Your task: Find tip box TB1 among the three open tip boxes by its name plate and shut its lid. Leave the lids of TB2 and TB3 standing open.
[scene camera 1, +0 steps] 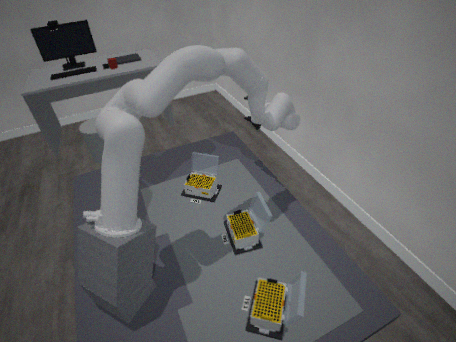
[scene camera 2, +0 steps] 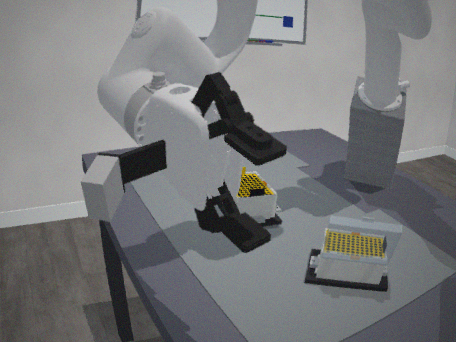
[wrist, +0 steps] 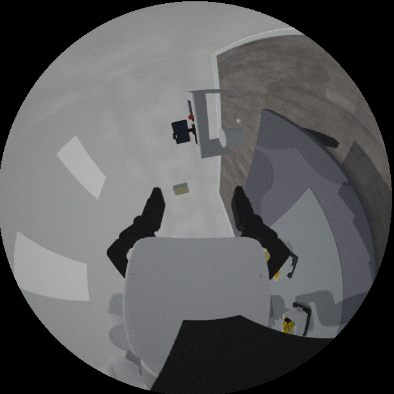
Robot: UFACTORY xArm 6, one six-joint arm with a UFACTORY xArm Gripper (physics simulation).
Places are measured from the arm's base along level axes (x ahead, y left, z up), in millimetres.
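Pixels of known places: gripper, fingertip midpoint: (scene camera 1: 246, 107) (scene camera 2: 266, 204); arm's base, link origin: (scene camera 1: 118, 225) (scene camera 2: 380, 96).
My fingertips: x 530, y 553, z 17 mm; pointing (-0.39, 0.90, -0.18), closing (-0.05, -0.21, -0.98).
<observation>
Ahead of a thing's pixels: the offset from my fingertips to its top centre. "*": to the spot under its first point. Level surfaces: height alone.
Three white tip boxes with yellow tip racks stand on black bases, their clear lids open. In scene camera 1 they are the far box @(266 mm back, 207 mm right, 193 mm down) (scene camera 1: 201, 182), the middle box @(154 mm back, 484 mm right, 193 mm down) (scene camera 1: 243, 226) and the near box @(151 mm back, 770 mm right, 193 mm down) (scene camera 1: 269, 301), with lids @(* 230 mm back, 144 mm right, 166 mm down) (scene camera 1: 205, 163) @(* 81 mm back, 495 mm right, 122 mm down) (scene camera 1: 263, 206) @(* 81 mm back, 814 mm right, 124 mm down) (scene camera 1: 302, 294) upright. The name plates @(* 303 mm back, 267 mm right, 265 mm down) (scene camera 1: 195, 201) @(* 219 mm back, 487 mm right, 265 mm down) (scene camera 1: 225, 238) @(* 210 mm back, 740 mm right, 265 mm down) (scene camera 1: 246, 303) are too blurred for me to tell surely which is TB1. Scene camera 2 shows two boxes @(* 165 mm back, 425 mm right, 233 mm down) (scene camera 2: 260, 207) @(* 243 mm back, 172 mm right, 233 mm down) (scene camera 2: 350, 269); the wrist view shows parts of boxes (wrist: 298, 320) at lower right. My gripper (scene camera 1: 249, 110) (scene camera 2: 263, 196) (wrist: 197, 195) is open and empty, high above and away from the boxes.
The boxes stand on a grey mat @(267 mm down) (scene camera 1: 320, 265) (scene camera 2: 225, 285) (wrist: 320, 240) on the dark table. The robot's pedestal (scene camera 1: 117, 270) (scene camera 2: 374, 145) stands at one side. A desk (scene camera 1: 37, 86) (wrist: 201, 117) with a monitor (scene camera 1: 64, 41) (wrist: 180, 132) stands beyond the table.
</observation>
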